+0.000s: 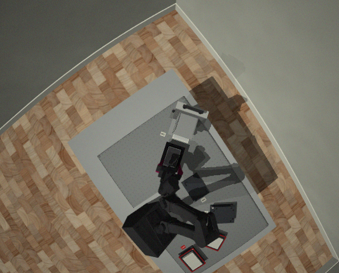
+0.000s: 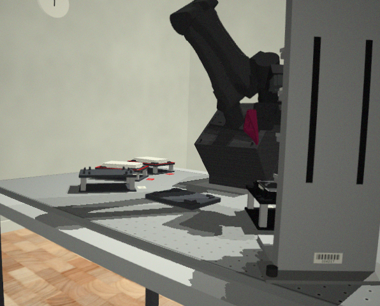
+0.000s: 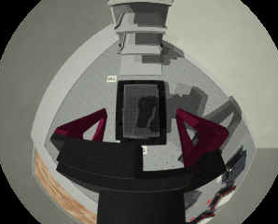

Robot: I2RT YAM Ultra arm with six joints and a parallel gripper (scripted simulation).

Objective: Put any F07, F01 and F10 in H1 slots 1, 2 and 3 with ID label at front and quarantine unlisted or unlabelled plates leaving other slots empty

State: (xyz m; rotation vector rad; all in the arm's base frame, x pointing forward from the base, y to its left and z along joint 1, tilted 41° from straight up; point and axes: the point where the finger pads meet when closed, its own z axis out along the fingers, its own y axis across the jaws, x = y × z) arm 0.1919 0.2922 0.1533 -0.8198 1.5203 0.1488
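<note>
Right now the dark 96-well plate is 2 cm ahead of my hand, 2 cm to the left of it and 10 cm below it. Also, from my hand: N6 deck label (10 cm ahead, 34 cm to the right, 17 cm below); H1 deck label (2 cm ahead, 18 cm to the left, 17 cm below); grey hotel back wall (18 cm ahead, 21 cm to the left, 3 cm above).
</note>
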